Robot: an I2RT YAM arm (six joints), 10 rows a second.
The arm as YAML. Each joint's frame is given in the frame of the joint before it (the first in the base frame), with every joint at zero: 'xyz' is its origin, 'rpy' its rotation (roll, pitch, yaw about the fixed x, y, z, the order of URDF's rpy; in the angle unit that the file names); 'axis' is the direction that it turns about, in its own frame. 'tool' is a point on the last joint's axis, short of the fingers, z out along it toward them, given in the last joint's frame.
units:
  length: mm
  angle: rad
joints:
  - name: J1
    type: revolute
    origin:
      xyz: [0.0, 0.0, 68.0]
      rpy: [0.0, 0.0, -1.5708]
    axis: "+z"
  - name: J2
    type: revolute
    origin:
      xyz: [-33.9, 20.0, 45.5]
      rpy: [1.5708, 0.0, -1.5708]
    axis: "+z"
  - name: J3
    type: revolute
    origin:
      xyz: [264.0, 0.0, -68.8]
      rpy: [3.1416, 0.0, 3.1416]
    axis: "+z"
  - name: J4
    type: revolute
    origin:
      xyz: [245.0, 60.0, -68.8]
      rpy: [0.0, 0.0, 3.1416]
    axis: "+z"
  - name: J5
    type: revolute
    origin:
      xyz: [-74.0, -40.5, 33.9]
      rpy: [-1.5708, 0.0, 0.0]
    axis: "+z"
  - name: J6
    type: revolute
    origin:
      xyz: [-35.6, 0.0, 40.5]
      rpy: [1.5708, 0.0, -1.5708]
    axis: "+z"
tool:
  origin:
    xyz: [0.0, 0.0, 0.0]
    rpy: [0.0, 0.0, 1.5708]
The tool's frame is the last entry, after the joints.
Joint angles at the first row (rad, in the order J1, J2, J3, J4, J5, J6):
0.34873, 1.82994, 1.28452, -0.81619, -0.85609, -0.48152
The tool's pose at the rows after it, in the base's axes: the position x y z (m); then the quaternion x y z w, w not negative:
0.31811, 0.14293, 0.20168, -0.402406, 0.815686, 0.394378, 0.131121
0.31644, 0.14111, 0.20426, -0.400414, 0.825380, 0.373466, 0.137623
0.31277, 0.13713, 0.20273, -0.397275, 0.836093, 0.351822, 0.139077
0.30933, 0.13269, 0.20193, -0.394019, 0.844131, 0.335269, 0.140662
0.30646, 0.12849, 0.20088, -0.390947, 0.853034, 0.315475, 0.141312
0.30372, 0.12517, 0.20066, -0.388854, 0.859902, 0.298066, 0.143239
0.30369, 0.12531, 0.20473, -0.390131, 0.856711, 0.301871, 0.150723
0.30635, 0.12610, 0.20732, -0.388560, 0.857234, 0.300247, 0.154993
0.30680, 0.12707, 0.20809, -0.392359, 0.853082, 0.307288, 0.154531
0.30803, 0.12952, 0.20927, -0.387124, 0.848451, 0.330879, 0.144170
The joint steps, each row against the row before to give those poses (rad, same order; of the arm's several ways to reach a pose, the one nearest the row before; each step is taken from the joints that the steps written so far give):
-0.00200, -0.01668, -0.00437, 0.01413, 0.02375, 0.01616
-0.00006, -0.01979, -0.01146, 0.01268, 0.04580, 0.01562
-0.00377, -0.01989, -0.02664, 0.01119, 0.04702, 0.00714
-0.00623, -0.01927, -0.02359, 0.00662, 0.03495, 0.00313
-0.00561, -0.01625, -0.02000, 0.00419, 0.04180, 0.00227
-0.00370, -0.01636, -0.01744, 0.00508, 0.03640, 0.00236
-0.00041, -0.00942, 0.00328, 0.00342, -0.00955, 0.00114
-0.00002, 0.00355, 0.01371, 0.00111, 0.00342, 0.00670
0.00096, 0.00385, 0.00674, -0.00641, -0.01589, -0.00865
0.00186, 0.01439, 0.01975, -0.02409, -0.04685, 0.00870

